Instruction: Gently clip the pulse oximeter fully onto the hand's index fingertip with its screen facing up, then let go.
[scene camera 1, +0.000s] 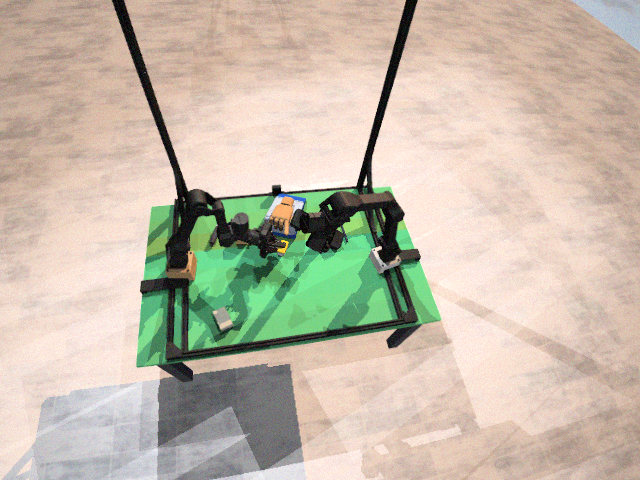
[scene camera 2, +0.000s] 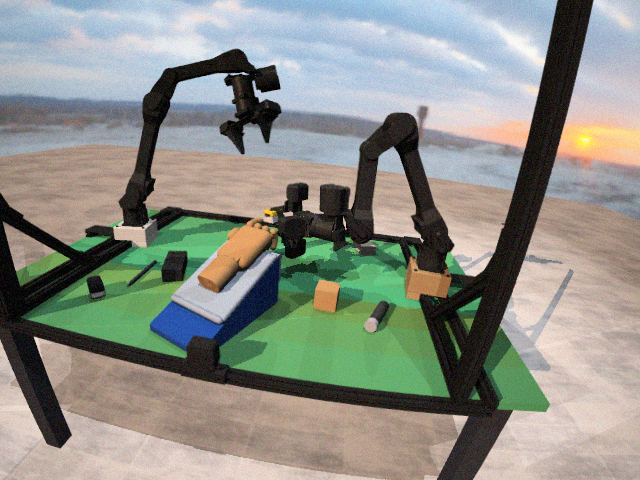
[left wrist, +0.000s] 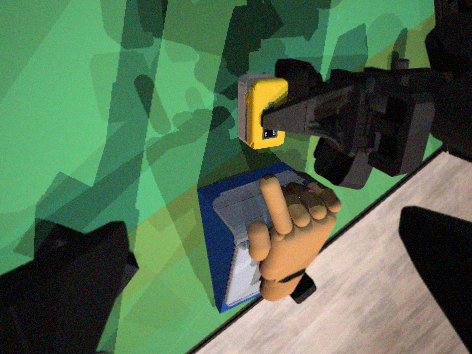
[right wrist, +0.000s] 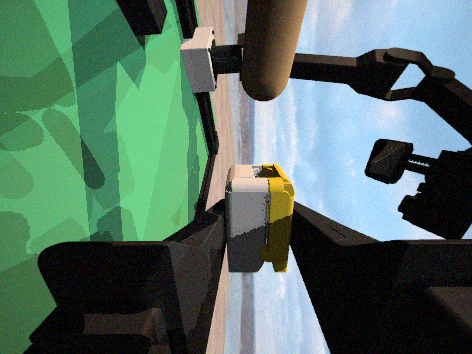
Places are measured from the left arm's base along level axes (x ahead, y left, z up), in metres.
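Pixels of known places: left gripper, between the fingertips: (scene camera 1: 306, 236) (scene camera 2: 254, 148) (left wrist: 264, 227) (right wrist: 413, 181); right gripper, between the fingertips: (scene camera 1: 285, 248) (scene camera 2: 271, 214) (left wrist: 251, 115) (right wrist: 255, 205); left arm's base, origin of its link: (scene camera 1: 386, 254) (scene camera 2: 135, 223) (right wrist: 214, 60); right arm's base, origin of its link: (scene camera 1: 179, 261) (scene camera 2: 430, 266).
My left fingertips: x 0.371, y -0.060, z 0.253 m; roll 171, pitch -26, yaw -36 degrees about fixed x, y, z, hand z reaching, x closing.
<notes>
For each thing: its top centre in the pictures, then the offset to it from my left fingertips. "spot": a spot on its surface instead.
- pulse oximeter, centre of its top: (right wrist: 288, 218) (left wrist: 272, 116) (scene camera 2: 274, 208) (scene camera 1: 282, 245) 0.064 m ahead, 0.074 m right, 0.144 m down
- pale pad, a spot on its surface: (scene camera 2: 188, 304) spot: 0.091 m back, 0.367 m right, 0.256 m down
- orange block, centre of its top: (scene camera 2: 328, 286) 0.193 m ahead, 0.264 m right, 0.261 m down
- dark cylinder, centre of its top: (scene camera 2: 378, 310) (scene camera 1: 215, 232) 0.300 m ahead, 0.324 m right, 0.284 m down
- black box, centre of its top: (left wrist: 90, 271) (scene camera 2: 174, 259) 0.188 m back, 0.133 m right, 0.276 m down
- pen, centre of its top: (scene camera 2: 141, 271) 0.268 m back, 0.160 m right, 0.302 m down
- small dark object, centre of its top: (scene camera 2: 94, 280) 0.339 m back, 0.260 m right, 0.279 m down
- grey box, centre of its top: (scene camera 2: 364, 241) (scene camera 1: 222, 317) 0.365 m ahead, 0.076 m left, 0.281 m down
The pulse oximeter (scene camera 1: 282, 247) (scene camera 2: 269, 215) (left wrist: 254, 110) (right wrist: 246, 210), yellow above and grey-white below, is held off the table. My right gripper (right wrist: 255, 205) is shut on its yellow and grey faces. In the left wrist view its small dark screen faces up, partly covered by a finger. The tan hand (scene camera 1: 283, 208) (scene camera 2: 242, 245) (left wrist: 295, 250) lies palm down on the wedge. Its index finger (left wrist: 275, 205) (right wrist: 272, 50) points towards the oximeter, with a gap between them. My left gripper (scene camera 2: 254, 147) (left wrist: 264, 227) is open and empty, high above the table.
The blue wedge (scene camera 2: 250, 314) (left wrist: 212, 250) carries a pale pad (scene camera 2: 188, 304). An orange block (scene camera 2: 326, 295), a dark cylinder (scene camera 2: 378, 314), a black box (scene camera 2: 174, 266), a pen (scene camera 2: 142, 272) and a small dark object (scene camera 2: 95, 286) lie around it. A grey box (scene camera 1: 222, 319) stands near a table edge.
</notes>
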